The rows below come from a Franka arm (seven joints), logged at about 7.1 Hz.
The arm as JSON. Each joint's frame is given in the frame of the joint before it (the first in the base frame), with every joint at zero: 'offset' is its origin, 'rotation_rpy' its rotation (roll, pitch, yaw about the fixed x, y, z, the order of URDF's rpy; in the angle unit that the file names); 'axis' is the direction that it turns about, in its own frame. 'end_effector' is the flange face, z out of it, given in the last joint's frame.
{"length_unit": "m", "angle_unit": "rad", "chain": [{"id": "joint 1", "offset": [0.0, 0.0, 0.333], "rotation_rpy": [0.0, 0.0, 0.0], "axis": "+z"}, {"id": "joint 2", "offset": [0.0, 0.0, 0.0], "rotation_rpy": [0.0, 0.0, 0.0], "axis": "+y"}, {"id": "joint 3", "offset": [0.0, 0.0, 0.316], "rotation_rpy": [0.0, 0.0, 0.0], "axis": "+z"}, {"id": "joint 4", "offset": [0.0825, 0.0, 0.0], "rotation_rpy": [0.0, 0.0, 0.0], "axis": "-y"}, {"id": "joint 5", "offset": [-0.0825, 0.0, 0.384], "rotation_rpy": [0.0, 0.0, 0.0], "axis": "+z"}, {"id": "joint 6", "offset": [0.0, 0.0, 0.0], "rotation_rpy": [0.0, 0.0, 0.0], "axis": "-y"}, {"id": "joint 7", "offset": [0.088, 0.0, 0.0], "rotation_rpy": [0.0, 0.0, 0.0], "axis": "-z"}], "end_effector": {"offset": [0.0, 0.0, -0.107], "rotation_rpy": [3.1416, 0.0, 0.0]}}
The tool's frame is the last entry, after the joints.
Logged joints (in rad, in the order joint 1, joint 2, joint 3, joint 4, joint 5, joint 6, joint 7), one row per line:
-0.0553, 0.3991, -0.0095, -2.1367, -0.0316, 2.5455, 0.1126
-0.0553, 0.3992, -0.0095, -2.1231, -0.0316, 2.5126, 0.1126
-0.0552, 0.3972, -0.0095, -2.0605, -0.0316, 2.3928, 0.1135
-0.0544, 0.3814, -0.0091, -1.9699, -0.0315, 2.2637, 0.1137
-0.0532, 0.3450, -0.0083, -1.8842, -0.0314, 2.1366, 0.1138
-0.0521, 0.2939, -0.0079, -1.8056, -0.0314, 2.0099, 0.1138
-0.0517, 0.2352, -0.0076, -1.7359, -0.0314, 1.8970, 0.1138
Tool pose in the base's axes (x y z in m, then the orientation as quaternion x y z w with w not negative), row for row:
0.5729, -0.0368, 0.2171, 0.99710, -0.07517, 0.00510, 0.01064
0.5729, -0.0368, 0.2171, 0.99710, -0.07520, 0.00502, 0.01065
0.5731, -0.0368, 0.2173, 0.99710, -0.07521, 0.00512, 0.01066
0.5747, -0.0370, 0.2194, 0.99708, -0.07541, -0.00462, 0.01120
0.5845, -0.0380, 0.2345, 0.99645, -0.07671, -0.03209, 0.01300
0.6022, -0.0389, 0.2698, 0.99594, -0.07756, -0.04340, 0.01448
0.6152, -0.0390, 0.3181, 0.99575, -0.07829, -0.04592, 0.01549
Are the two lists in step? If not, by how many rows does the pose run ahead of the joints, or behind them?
The pose runs 2 rows behind the joints: the pose in row i belongs to the joints in row i - 2.
